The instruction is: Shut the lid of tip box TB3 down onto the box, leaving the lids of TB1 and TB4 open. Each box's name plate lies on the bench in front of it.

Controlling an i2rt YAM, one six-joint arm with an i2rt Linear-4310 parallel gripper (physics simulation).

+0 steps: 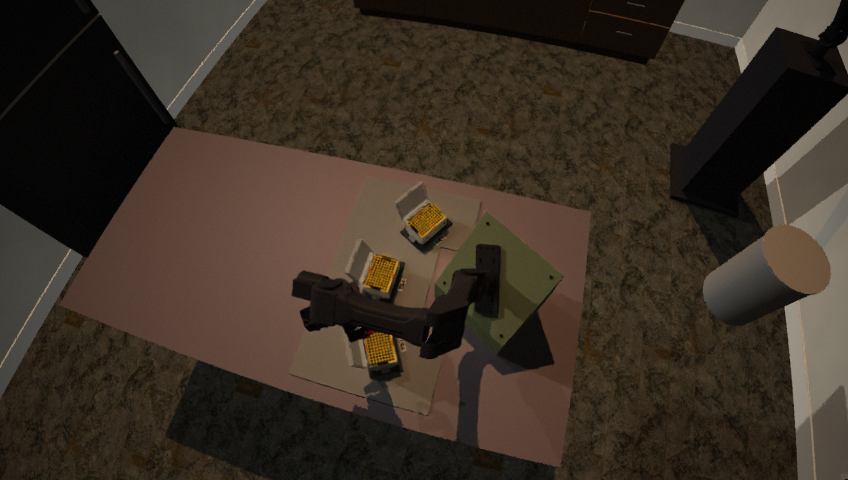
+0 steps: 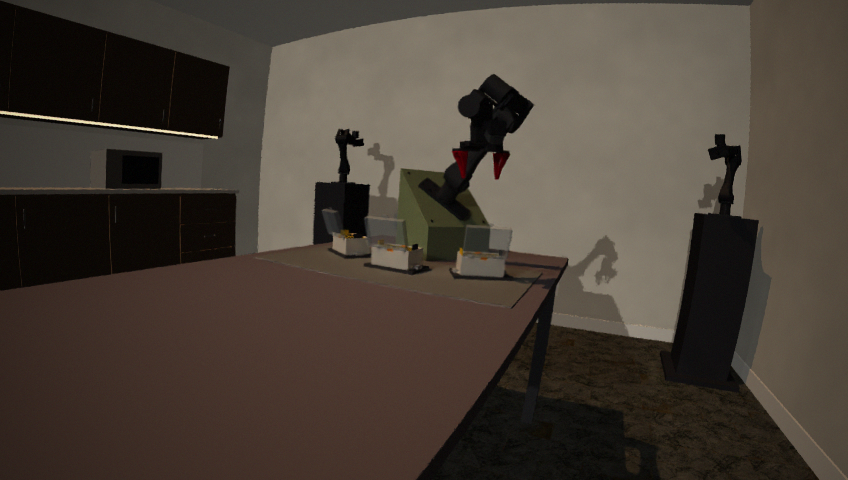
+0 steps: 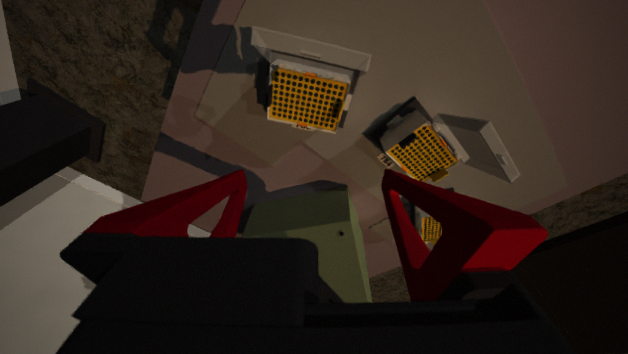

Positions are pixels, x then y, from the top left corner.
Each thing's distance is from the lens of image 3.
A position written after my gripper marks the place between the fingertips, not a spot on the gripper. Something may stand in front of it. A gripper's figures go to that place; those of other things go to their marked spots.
my gripper (image 3: 314, 177): 13 cm
lid (image 3: 476, 142): 38 cm
lid (image 3: 278, 48): 23 cm
